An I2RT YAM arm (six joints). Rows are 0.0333 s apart.
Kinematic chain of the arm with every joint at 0, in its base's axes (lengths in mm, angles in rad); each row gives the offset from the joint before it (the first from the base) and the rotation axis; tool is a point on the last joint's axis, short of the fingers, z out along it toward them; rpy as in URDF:
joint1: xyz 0 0 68 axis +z
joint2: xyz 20 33.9 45.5 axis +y
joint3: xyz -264 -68.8 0 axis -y
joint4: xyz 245 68.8 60 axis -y
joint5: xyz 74 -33.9 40.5 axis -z
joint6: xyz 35.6 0 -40.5 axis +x
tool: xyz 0 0 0 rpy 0 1.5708 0
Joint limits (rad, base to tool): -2.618..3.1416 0..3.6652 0..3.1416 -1.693..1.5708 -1.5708..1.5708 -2.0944..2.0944
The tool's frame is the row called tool.
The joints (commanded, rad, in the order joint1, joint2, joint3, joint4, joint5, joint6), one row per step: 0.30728, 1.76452, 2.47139, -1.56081, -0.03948, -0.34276; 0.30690, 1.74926, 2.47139, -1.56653, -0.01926, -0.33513; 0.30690, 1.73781, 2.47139, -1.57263, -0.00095, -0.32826; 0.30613, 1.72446, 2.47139, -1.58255, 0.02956, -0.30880; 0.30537, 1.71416, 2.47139, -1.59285, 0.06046, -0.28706; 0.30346, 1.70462, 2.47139, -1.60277, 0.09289, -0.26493; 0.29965, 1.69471, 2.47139, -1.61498, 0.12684, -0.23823; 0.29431, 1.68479, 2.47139, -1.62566, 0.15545, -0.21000; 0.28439, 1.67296, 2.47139, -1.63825, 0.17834, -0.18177; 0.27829, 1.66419, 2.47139, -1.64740, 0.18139, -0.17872
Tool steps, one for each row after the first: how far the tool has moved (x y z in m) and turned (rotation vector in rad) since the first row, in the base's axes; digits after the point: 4 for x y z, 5 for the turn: -0.0058, -0.0027, 0.0036, -0.00685, -0.01195, -0.01946; -0.0102, -0.0048, 0.0062, -0.01394, -0.01973, -0.03677; -0.0156, -0.0079, 0.0089, -0.02224, -0.02607, -0.07238; -0.0199, -0.0106, 0.0107, -0.03028, -0.02938, -0.10991; -0.0238, -0.0135, 0.0124, -0.03908, -0.03328, -0.14987; -0.0279, -0.0171, 0.0140, -0.04657, -0.03571, -0.19606; -0.0319, -0.0208, 0.0157, -0.04857, -0.03865, -0.24137; -0.0366, -0.0257, 0.0176, -0.04649, -0.04055, -0.28741; -0.0403, -0.0284, 0.0189, -0.04689, -0.04058, -0.29778
